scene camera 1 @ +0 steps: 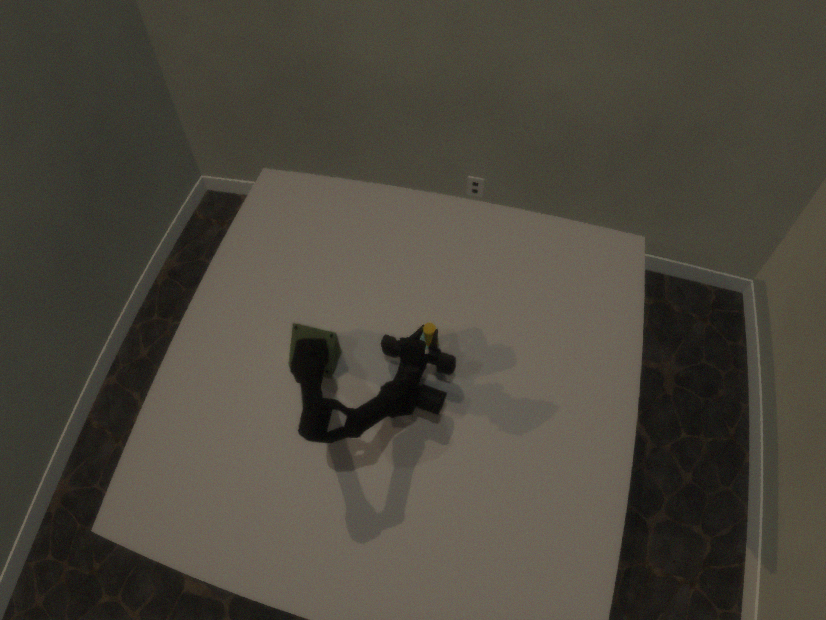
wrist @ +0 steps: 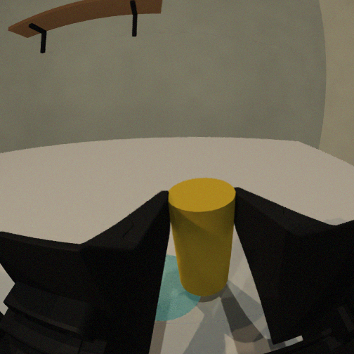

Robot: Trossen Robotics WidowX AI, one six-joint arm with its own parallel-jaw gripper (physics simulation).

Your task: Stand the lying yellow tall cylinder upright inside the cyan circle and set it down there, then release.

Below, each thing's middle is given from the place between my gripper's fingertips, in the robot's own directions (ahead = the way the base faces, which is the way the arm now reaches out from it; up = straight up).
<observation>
Now: the yellow tall cylinder [wrist: 201,210] 30 mm below my hand and 10 mm to the right of it.
</observation>
